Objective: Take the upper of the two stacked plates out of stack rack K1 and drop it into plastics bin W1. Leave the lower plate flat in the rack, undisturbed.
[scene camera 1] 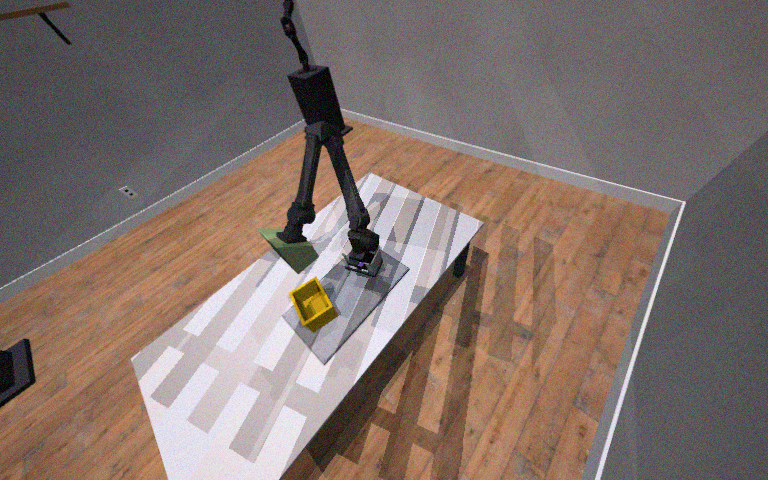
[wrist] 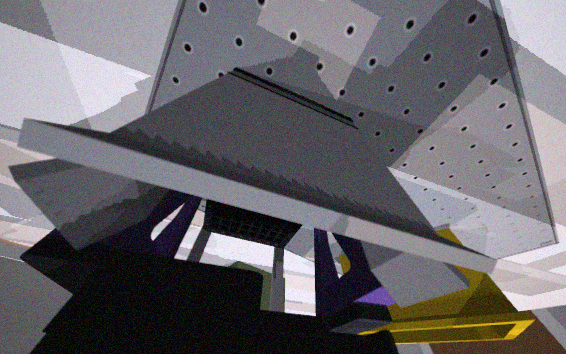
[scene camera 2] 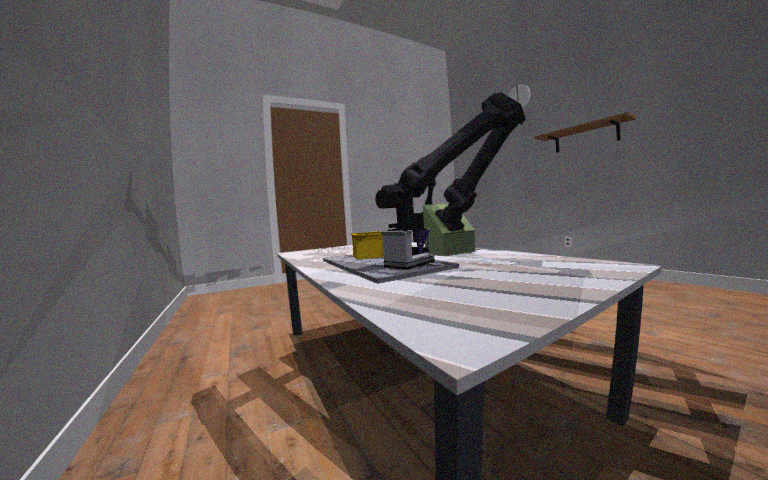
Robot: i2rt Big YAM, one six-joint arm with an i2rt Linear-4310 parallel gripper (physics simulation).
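Places are measured from the arm's base along level axes (x ahead, y left, z up), in millimetres.
Pixels of known places: gripper, fingertip midpoint: (scene camera 1: 364, 260); arm's base, link origin: (scene camera 1: 291, 238) (scene camera 2: 448, 220).
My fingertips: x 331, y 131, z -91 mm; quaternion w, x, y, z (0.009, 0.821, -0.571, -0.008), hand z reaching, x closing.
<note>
Ahead of a thing's pixels: the offset from my fingertips to its top centre. "spot": to the spot under its first point. Level surfaces: height alone.
Rack K1 {dx -5, dy +0, dz +79 mm} (scene camera 1: 374, 263) (scene camera 2: 397, 247) (wrist: 280, 145) is a light grey rack with upright walls; one wall crosses the wrist view. My gripper (scene camera 1: 360, 264) (scene camera 2: 421, 240) (wrist: 265, 193) is open, pointing down at the rack. Its dark purple fingers stand apart behind that wall, which hides their tips. A black plate with a grid of wells {spot: dx -35, dy -8, dz +10 mm} (wrist: 250, 226) shows between the fingers below the wall's edge; I cannot tell whether it is the upper or the lower one. Nothing is gripped. Bin W1 {dx -28, dy -285, dz +59 mm} (scene camera 1: 324, 320) (scene camera 2: 367, 245) (wrist: 482, 292) is an open yellow box beside the rack.
Rack and bin stand on a grey perforated board {dx +18, dy -151, dz -40 mm} (scene camera 1: 339, 341) (scene camera 2: 378, 275) (wrist: 450, 82) on the striped-lit table {dz -53 mm} (scene camera 1: 226, 390) (scene camera 2: 470, 350). A green sloped block (scene camera 1: 297, 257) (scene camera 2: 450, 242) under the arm's base stands behind the board. The rack's tall walls are close around the fingers.
</note>
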